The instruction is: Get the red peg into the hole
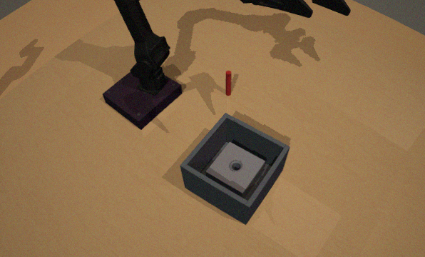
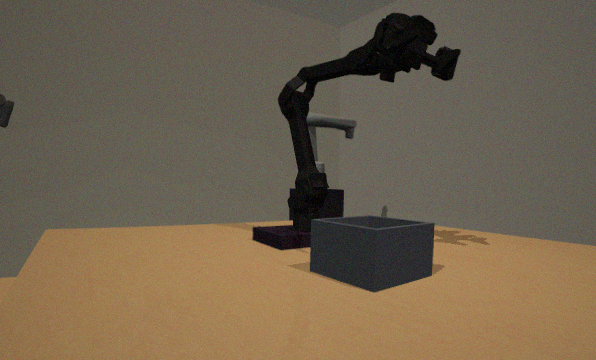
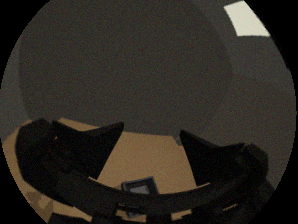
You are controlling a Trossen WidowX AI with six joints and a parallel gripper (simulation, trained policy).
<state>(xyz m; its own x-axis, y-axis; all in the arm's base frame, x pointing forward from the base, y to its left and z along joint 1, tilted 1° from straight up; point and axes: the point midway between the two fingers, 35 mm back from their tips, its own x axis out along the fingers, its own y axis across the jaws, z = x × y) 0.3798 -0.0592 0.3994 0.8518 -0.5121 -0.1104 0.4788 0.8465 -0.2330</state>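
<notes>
Right now my gripper tip is 230 mm past the red peg, 160 mm to the right of it and 390 mm above it. From my gripper tip the other things lie so: light grey plate (100 mm behind, 60 mm to the right, 380 mm below); grey box (100 mm behind, 60 mm to the right, 400 mm below).
</notes>
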